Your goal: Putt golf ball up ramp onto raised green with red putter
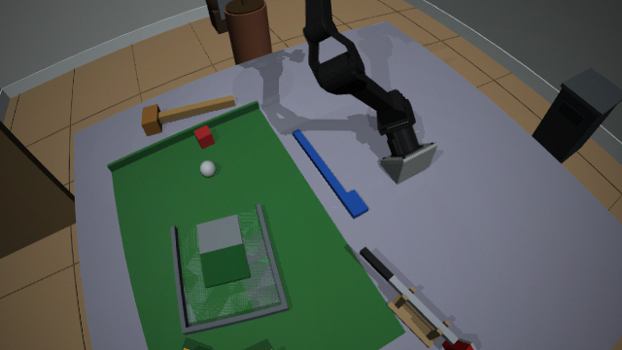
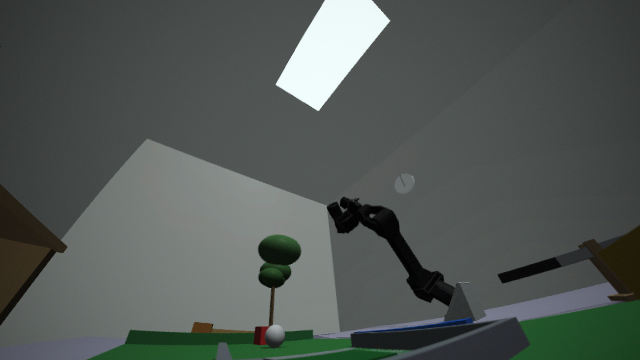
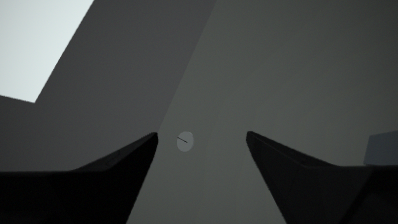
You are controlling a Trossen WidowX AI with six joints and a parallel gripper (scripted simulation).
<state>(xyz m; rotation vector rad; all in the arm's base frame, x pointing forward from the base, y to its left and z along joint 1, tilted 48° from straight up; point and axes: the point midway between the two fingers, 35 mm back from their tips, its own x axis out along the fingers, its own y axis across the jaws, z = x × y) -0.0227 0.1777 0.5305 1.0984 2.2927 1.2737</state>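
Right now my gripper tip is 54 cm above the white golf ball, 49 cm short of it and 3 cm to the right of it. Also, from my gripper tip: wooden rack: 58 cm to the left, 53 cm below, 26 cm ahead; dark green back wall: 55 cm below, 52 cm ahead, 13 cm to the right; red putter: 57 cm to the left, 50 cm below, 26 cm ahead.
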